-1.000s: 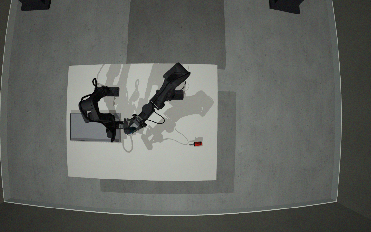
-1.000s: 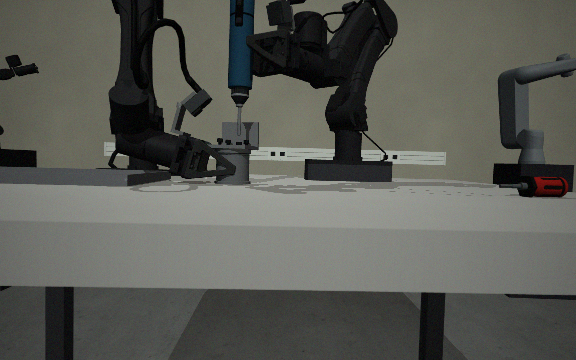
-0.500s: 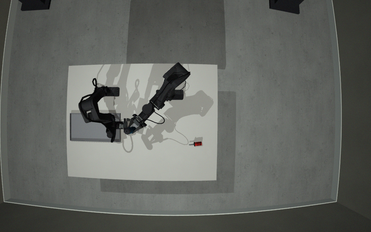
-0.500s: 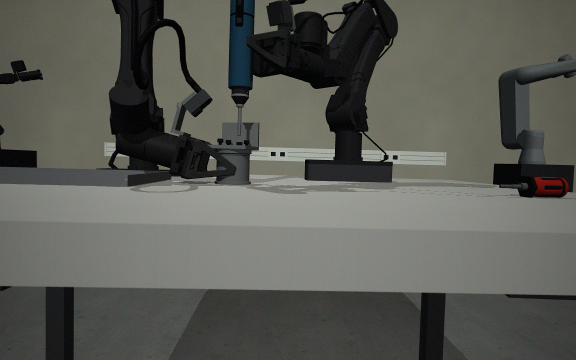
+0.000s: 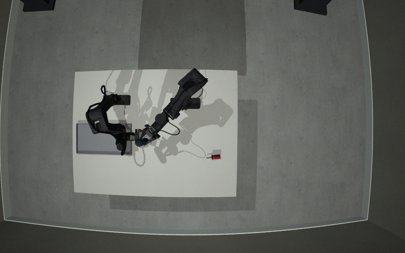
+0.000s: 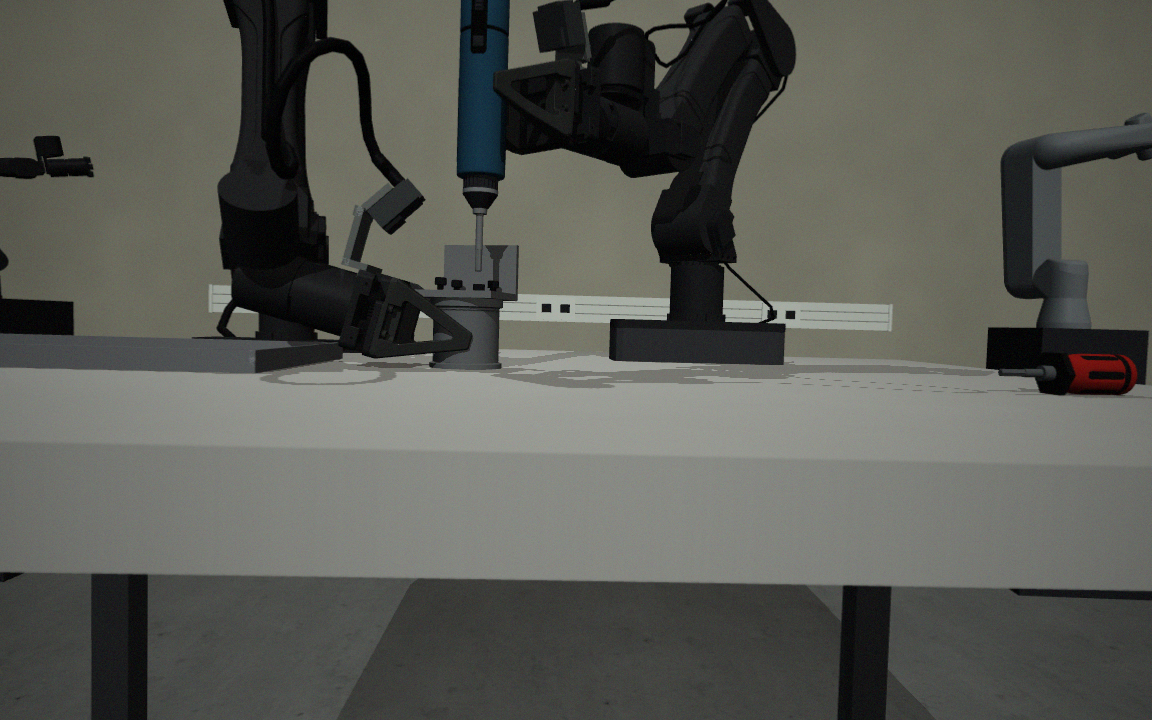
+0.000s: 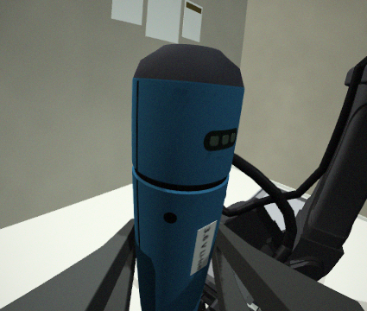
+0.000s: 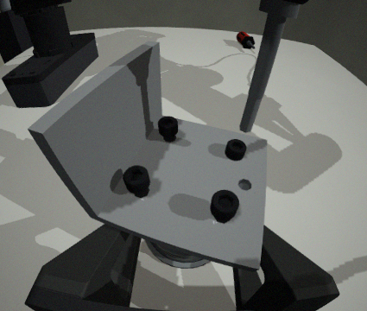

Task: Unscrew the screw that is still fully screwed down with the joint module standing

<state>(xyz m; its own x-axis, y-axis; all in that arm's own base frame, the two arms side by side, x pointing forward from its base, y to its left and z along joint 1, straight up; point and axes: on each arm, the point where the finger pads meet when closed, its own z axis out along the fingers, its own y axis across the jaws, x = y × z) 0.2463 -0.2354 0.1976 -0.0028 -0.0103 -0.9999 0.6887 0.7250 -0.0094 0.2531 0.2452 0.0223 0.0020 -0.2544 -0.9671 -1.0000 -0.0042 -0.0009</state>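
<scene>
My right gripper is now right at the joint module. From my right hand the other things lie so: flat grey plate 4 cm ahead, 34 cm to the right, 2 cm below; then grey l-shaped bracket 5 cm above; then screwdriver bit 2 cm ahead, 1 cm to the left, 8 cm above.
</scene>
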